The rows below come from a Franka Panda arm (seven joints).
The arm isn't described. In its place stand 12 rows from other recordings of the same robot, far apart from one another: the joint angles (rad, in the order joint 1, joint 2, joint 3, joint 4, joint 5, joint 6, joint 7), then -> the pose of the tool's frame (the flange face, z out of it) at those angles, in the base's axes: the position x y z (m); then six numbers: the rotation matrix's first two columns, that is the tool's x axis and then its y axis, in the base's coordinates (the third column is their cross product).
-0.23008, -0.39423, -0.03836, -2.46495, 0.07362, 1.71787, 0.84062 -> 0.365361 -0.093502 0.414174 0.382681 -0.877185 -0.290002 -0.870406 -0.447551 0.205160
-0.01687, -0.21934, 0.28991, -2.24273, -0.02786, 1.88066, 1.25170 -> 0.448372 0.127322 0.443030 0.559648 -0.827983 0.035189 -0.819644 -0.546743 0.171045
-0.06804, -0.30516, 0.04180, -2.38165, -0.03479, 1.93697, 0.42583 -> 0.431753 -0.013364 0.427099 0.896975 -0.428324 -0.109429 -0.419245 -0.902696 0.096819
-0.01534, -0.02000, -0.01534, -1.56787, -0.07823, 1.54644, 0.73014 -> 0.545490 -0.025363 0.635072 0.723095 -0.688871 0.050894 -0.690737 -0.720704 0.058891
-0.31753, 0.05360, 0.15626, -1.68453, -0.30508, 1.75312, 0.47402 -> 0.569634 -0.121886 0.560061 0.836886 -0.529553 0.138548 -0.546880 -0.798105 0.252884
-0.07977, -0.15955, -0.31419, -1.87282, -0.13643, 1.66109, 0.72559 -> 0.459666 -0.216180 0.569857 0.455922 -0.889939 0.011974 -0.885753 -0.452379 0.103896
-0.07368, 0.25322, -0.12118, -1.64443, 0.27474, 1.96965, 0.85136 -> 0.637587 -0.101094 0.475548 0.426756 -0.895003 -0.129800 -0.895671 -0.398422 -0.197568
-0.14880, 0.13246, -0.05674, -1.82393, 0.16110, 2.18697, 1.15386 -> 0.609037 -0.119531 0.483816 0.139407 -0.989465 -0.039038 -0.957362 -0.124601 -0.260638
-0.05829, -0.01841, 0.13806, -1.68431, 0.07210, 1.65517, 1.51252 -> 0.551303 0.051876 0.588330 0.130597 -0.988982 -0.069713 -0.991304 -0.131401 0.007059
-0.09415, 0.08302, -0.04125, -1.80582, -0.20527, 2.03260, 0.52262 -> 0.594771 -0.091980 0.507273 0.823557 -0.525094 0.214546 -0.553783 -0.826177 0.103714
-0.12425, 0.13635, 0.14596, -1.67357, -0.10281, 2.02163, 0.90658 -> 0.625673 0.002724 0.538971 0.636533 -0.746820 0.192577 -0.740937 -0.661461 -0.116112
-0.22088, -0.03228, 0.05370, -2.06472, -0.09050, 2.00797, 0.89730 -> 0.529906 -0.094712 0.445402 0.519823 -0.852908 0.048296 -0.853496 -0.516106 0.071970
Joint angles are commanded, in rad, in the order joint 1, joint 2, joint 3, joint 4, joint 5, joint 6, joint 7. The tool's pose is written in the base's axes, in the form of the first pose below.
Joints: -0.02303 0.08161 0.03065 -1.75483 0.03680 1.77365 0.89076
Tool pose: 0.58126 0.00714 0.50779 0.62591 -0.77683 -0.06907 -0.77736 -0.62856 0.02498
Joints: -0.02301 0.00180 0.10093 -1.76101 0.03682 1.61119 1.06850
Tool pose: 0.54464 0.04630 0.53756 0.53657 -0.83736 -0.10456 -0.82981 -0.54608 0.11491
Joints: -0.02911 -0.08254 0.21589 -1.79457 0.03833 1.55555 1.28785
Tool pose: 0.50819 0.10400 0.56192 0.44349 -0.89403 -0.06350 -0.88211 -0.44793 0.14577
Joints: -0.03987 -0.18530 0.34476 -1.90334 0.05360 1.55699 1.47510
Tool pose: 0.45945 0.16264 0.55850 0.37583 -0.92666 -0.00697 -0.91264 -0.37142 0.17069
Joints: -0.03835 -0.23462 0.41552 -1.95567 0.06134 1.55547 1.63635
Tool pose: 0.43107 0.19508 0.55308 0.28771 -0.95664 0.04543 -0.94423 -0.27540 0.18051
